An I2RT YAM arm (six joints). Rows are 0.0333 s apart.
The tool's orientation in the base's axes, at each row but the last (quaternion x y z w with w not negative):
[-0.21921, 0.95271, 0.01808, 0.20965]
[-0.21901, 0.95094, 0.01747, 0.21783]
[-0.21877, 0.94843, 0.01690, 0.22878]
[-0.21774, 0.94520, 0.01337, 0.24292]
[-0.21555, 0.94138, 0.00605, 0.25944]
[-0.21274, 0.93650, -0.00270, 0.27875]
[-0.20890, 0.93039, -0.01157, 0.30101]
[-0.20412, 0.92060, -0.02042, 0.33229]
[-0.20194, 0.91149, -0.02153, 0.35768]
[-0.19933, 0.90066, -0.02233, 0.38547]
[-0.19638, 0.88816, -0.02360, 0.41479]
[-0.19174, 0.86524, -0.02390, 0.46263]
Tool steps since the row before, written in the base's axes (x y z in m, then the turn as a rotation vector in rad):
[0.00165, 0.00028, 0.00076, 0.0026, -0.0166, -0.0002]
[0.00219, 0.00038, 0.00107, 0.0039, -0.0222, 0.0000]
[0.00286, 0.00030, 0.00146, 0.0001, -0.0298, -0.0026]
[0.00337, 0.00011, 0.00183, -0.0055, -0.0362, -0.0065]
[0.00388, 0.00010, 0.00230, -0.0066, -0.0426, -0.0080]
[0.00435, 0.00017, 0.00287, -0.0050, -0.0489, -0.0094]
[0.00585, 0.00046, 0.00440, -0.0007, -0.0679, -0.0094]
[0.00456, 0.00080, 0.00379, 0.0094, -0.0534, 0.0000]
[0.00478, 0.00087, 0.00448, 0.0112, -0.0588, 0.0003]
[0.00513, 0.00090, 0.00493, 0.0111, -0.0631, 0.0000]
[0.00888, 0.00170, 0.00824, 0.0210, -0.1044, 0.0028]
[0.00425, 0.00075, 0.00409, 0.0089, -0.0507, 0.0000]
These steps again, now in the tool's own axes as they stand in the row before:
[-0.00177, -0.00049, -0.00001, 0.0048, -0.0161, -0.0009]
[-0.00238, -0.00065, -0.00003, 0.0059, -0.0217, -0.0013]
[-0.00305, -0.00104, -0.00005, 0.0132, -0.0268, -0.0016]
[-0.00355, -0.00146, -0.00007, 0.0220, -0.0299, -0.0015]
[-0.00417, -0.00173, -0.00009, 0.0262, -0.0351, -0.0015]
[-0.00484, -0.00193, -0.00013, 0.0282, -0.0413, -0.0002]
[-0.00690, -0.00246, -0.00025, 0.0326, -0.0603, 0.0002]
[-0.00577, -0.00158, -0.00004, 0.0143, -0.0523, 0.0006]
[-0.00638, -0.00171, -0.00008, 0.0149, -0.0580, 0.0010]
[-0.00692, -0.00188, 0.00025, 0.0168, -0.0618, 0.0006]
[-0.01176, -0.00304, 0.00144, 0.0243, -0.1037, 0.0012]
[-0.00562, -0.00152, 0.00121, 0.0135, -0.0497, 0.0003]

